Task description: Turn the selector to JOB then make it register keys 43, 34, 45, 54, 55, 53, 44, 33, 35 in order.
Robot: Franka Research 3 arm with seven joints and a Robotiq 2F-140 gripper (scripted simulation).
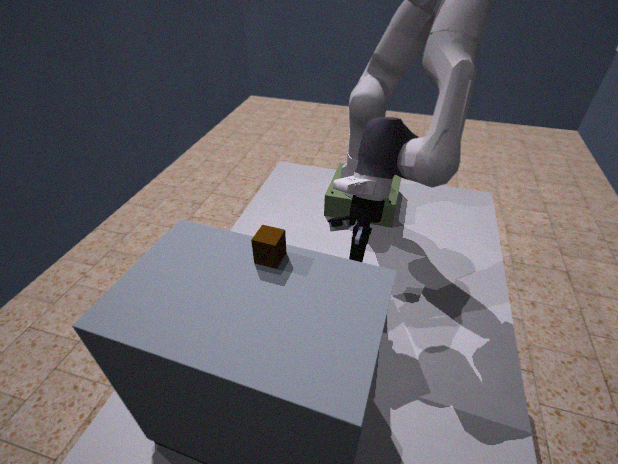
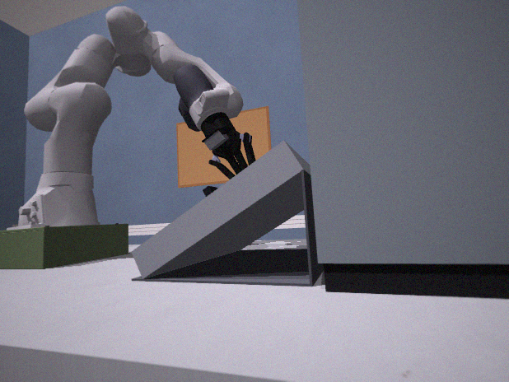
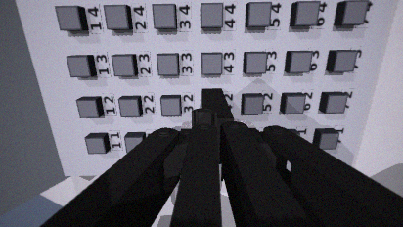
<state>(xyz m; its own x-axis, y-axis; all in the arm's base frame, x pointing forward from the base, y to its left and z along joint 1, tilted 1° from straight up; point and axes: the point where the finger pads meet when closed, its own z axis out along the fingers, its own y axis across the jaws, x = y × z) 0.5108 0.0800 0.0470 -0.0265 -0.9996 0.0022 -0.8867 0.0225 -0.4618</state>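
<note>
Right now the key 43 is 30 mm to the right of my hand, 30 mm below it and 20 mm ahead of it. From my hand the other things lie so: key 53: 50 mm below, 30 mm to the right, 10 mm behind; then key 33: 50 mm ahead, 30 mm to the right, 20 mm below; then key 44: 70 mm to the right, 30 mm below, 20 mm ahead.
</note>
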